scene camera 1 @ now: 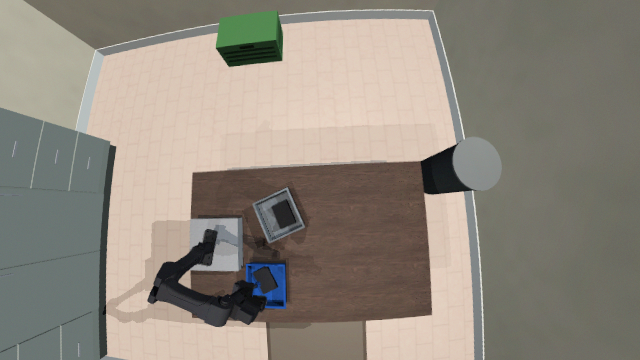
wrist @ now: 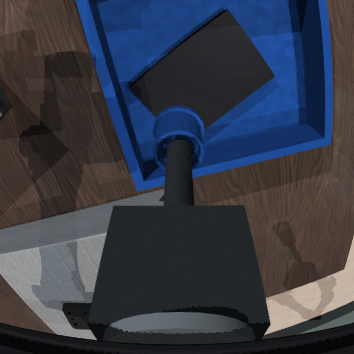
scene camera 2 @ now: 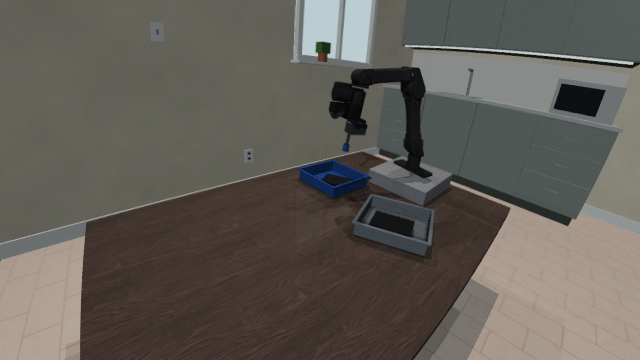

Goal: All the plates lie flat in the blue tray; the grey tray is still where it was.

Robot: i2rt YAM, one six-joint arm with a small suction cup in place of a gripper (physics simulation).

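Frame: origin at the arm's base, x left, y back, z up, level; metres.
Seen in the pictures: hand at its tool point: (scene camera 1: pixel 257 284) (wrist: pixel 178 128) (scene camera 2: pixel 345 150); arm's base at its link origin: (scene camera 1: pixel 208 247) (scene camera 2: pixel 412 168).
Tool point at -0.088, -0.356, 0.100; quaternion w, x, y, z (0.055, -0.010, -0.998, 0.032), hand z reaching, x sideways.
Observation:
Offsets run from my tool point to a thing's top centre, as dx, dy, dz. Level surfaces: height alone.
A dark rectangular plate @(-0.046, +0.011, -0.159) (scene camera 1: pixel 265 279) (scene camera 2: pixel 336 179) (wrist: pixel 215 65) lies, apparently flat, in the blue tray @(-0.062, -0.007, -0.122) (scene camera 1: pixel 280 281) (scene camera 2: pixel 350 188) (wrist: pixel 270 148), turned at an angle to its walls. Another dark plate @(+0.350, -0.035, -0.137) (scene camera 1: pixel 284 214) (scene camera 2: pixel 392 223) lies in the grey tray @(+0.341, -0.010, -0.122) (scene camera 1: pixel 262 223) (scene camera 2: pixel 390 240); whether it is one plate or a stack I cannot tell. My gripper, a blue suction cup (scene camera 2: pixel 345 148) (wrist: pixel 179 135), is open and holds no plate. It hangs well above the blue tray, apart from the plate. In the first scene view the arm hides the cup and the tray's near left corner.
The arm stands on a light grey block (scene camera 1: pixel 227 257) (scene camera 2: pixel 395 183) beside the blue tray, with the grey tray across from it. All stand on the dark wooden table @(dz -0.172) (scene camera 1: pixel 360 240) (scene camera 2: pixel 225 280). A wall runs behind the blue tray's side of the table.

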